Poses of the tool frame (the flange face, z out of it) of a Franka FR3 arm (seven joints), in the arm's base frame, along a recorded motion.
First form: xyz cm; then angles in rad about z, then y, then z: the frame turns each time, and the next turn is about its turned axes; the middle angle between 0 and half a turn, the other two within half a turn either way.
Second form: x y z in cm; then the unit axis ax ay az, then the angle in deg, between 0 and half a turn. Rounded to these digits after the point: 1 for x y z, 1 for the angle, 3 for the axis.
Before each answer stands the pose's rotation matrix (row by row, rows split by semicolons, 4 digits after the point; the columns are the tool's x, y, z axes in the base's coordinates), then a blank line. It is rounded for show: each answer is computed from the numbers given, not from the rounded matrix.
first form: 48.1 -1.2 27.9 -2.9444 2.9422 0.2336
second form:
0.9804 -0.0319 -0.1942; -0.0402 -0.9984 -0.0388; -0.1927 0.0459 -0.9802

48.1 -1.2 27.9 0.995 -0.018 -0.097 177.6
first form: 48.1 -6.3 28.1 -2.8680 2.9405 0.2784
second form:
0.9813 0.0005 -0.1923; -0.0100 -0.9985 -0.0540; -0.1920 0.0549 -0.9798

48.1 -6.3 28.1 0.995 -0.002 -0.097 176.9
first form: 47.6 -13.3 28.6 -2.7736 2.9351 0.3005
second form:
0.9788 0.0733 -0.1913; 0.0601 -0.9955 -0.0738; -0.1958 0.0607 -0.9788

47.6 -13.3 28.6 0.995 0.034 -0.097 176.1
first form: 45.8 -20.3 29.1 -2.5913 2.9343 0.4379
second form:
0.9772 0.1199 -0.1754; 0.1020 -0.9889 -0.1076; -0.1864 0.0873 -0.9786

45.8 -20.3 29.1 0.994 0.056 -0.091 174.4
